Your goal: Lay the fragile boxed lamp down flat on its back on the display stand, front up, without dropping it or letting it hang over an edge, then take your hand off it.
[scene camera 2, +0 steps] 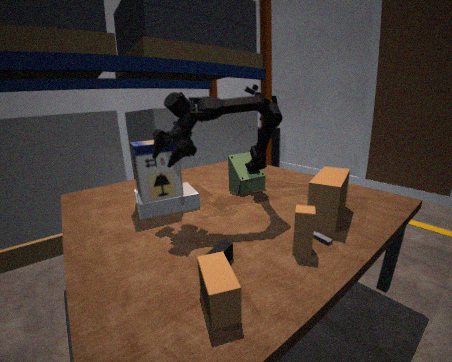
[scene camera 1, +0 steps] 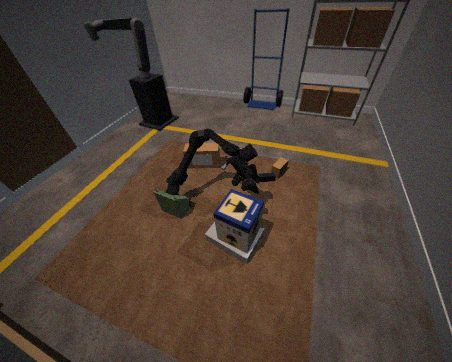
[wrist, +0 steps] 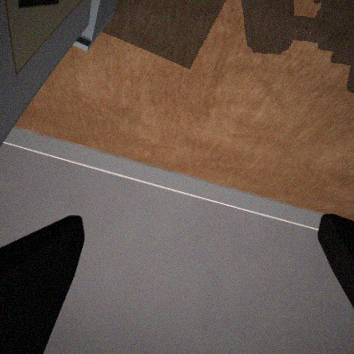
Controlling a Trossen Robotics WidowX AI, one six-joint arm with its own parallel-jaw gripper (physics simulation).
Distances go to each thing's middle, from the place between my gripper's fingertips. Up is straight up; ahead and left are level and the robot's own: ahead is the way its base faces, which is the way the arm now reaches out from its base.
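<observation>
Relative to the stand (scene camera 2: pixel 190 200), my gripper is 40 mm past it, 190 mm to the left of it and 200 mm above it.
</observation>
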